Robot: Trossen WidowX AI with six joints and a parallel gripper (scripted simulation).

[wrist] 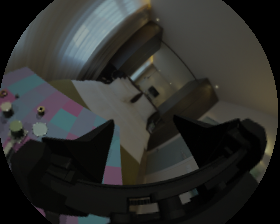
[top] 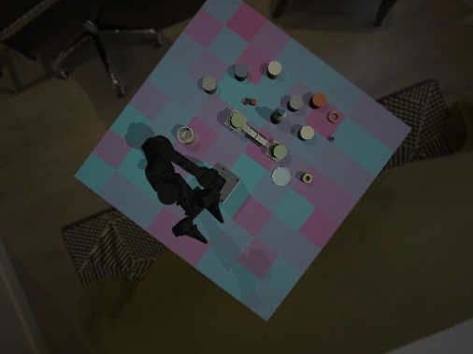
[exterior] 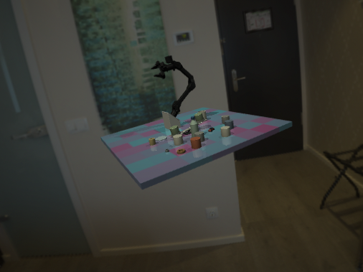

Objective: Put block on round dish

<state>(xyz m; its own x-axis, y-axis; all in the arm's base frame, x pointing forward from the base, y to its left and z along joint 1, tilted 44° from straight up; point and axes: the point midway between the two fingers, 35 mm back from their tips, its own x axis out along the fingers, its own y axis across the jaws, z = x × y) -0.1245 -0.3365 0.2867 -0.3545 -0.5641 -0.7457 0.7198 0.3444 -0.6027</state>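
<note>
Now: the cup 38 cm ahead of my gripper tip, 12 cm to the right of it and 49 cm below it. From my gripper tip the other things lie so: pale round dish (28 cm ahead, 19 cm to the right, 55 cm below); then bottle (53 cm ahead, 1 cm to the right, 44 cm below); then balance (39 cm ahead, 3 cm to the left, 51 cm below).
</note>
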